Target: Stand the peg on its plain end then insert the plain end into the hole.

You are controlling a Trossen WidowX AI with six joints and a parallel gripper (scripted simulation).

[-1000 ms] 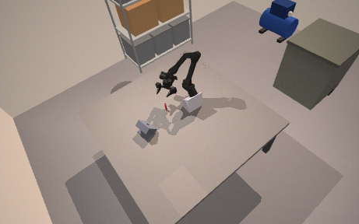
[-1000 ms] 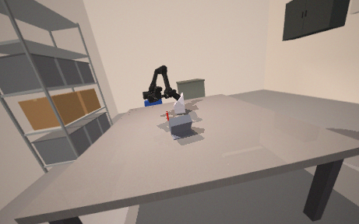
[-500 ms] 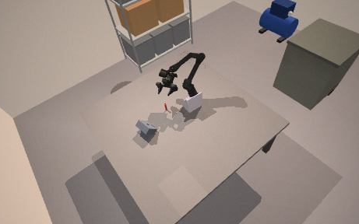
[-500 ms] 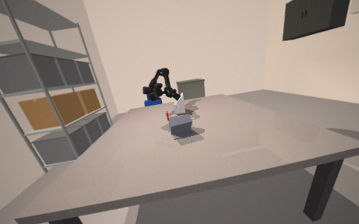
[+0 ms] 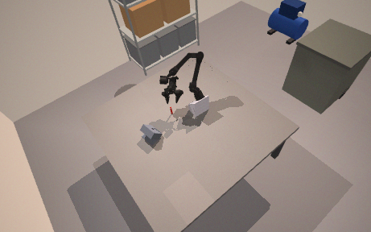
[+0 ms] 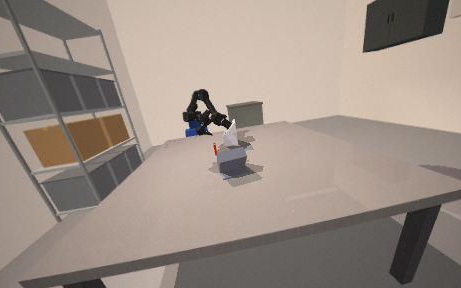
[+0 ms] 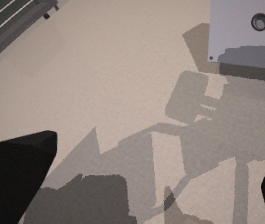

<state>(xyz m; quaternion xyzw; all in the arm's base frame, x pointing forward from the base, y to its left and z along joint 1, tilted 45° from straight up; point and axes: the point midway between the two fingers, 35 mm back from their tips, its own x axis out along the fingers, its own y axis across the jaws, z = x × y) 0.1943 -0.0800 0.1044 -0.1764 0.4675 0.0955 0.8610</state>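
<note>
My gripper tip is now 4 cm to the left of the red peg and 10 cm above it. From my gripper tip the other things lie so: grey sloped panel: 25 cm ahead, 3 cm to the left, 11 cm below.
</note>
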